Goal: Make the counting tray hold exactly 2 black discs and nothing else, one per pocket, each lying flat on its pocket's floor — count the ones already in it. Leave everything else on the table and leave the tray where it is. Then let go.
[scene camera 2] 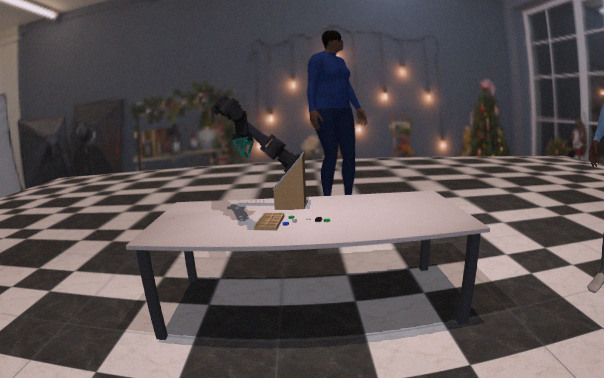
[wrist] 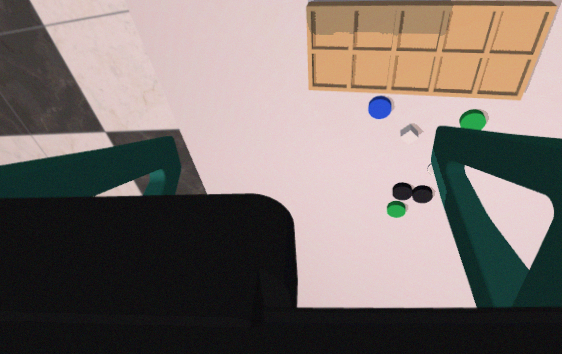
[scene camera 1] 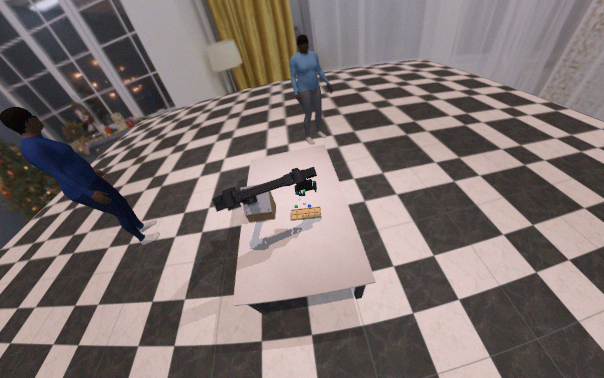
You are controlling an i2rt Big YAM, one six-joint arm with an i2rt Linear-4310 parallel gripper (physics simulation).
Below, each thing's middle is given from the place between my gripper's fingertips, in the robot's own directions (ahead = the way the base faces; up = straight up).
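The wooden counting tray (wrist: pixel 474 56) is in my sight, 5 cm behind my hand, 9 cm to the left of it and 30 cm below it.
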